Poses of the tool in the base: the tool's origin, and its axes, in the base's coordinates. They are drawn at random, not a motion.
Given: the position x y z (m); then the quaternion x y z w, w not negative.
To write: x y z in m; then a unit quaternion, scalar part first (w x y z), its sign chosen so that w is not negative. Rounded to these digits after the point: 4 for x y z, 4 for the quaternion.
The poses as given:
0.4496 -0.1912 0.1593 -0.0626 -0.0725 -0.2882 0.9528
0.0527 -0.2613 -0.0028 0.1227 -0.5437 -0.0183 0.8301
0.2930 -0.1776 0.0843 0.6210 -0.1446 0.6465 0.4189
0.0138 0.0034 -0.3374 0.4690 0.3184 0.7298 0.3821
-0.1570 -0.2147 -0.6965 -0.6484 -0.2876 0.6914 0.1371
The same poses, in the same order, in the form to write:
0.4496 -0.1912 0.1593 0.9528 -0.0626 -0.0725 -0.2882
0.0527 -0.2613 -0.0028 0.8301 0.1227 -0.5437 -0.0183
0.2930 -0.1776 0.0843 0.4189 0.6210 -0.1446 0.6465
0.0138 0.0034 -0.3374 0.3821 0.4690 0.3184 0.7298
-0.1570 -0.2147 -0.6965 0.1371 -0.6484 -0.2876 0.6914

